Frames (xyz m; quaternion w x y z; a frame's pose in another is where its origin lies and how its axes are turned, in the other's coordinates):
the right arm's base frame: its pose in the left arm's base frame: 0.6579 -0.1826 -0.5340 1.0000 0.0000 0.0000 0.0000
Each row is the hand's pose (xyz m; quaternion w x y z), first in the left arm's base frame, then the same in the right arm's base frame.
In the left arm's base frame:
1: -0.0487 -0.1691 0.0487 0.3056 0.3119 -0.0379 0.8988
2: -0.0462 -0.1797 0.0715 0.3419 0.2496 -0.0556 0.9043
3: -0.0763 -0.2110 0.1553 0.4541 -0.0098 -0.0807 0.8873
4: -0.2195 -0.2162 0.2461 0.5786 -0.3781 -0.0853 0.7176
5: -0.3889 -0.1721 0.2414 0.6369 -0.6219 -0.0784 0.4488
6: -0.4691 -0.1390 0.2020 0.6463 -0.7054 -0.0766 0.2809
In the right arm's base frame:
1: -0.7066 0.0135 0.5827 0.3056 0.3119 -0.0379 0.8988
2: -0.7041 0.0029 0.6055 0.3419 0.2496 -0.0556 0.9043
3: -0.7342 -0.0284 0.6893 0.4541 -0.0098 -0.0807 0.8872
4: -0.8774 -0.0336 0.7801 0.5786 -0.3781 -0.0853 0.7176
5: -1.0468 0.0105 0.7754 0.6369 -0.6219 -0.0784 0.4488
6: -1.1270 0.0436 0.7360 0.6463 -0.7054 -0.0766 0.2809

